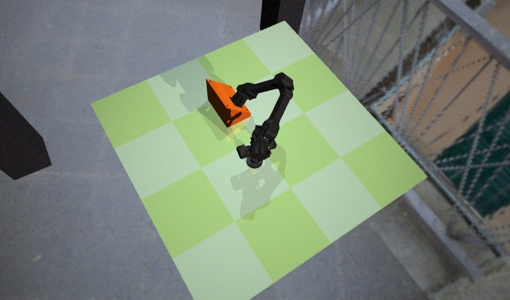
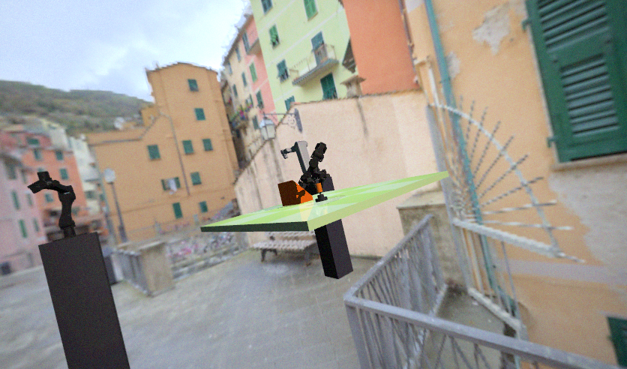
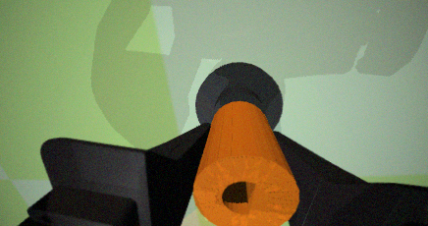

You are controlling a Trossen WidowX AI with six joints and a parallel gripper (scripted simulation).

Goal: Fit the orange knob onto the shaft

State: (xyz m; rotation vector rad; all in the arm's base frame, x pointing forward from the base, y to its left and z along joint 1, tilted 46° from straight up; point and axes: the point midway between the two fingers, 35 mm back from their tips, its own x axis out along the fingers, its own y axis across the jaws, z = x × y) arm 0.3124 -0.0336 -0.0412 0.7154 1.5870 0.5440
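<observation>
My gripper tip is now 2 cm below the orange knob. Also, from my gripper tip: dark round pedestal 4 cm below.
</observation>
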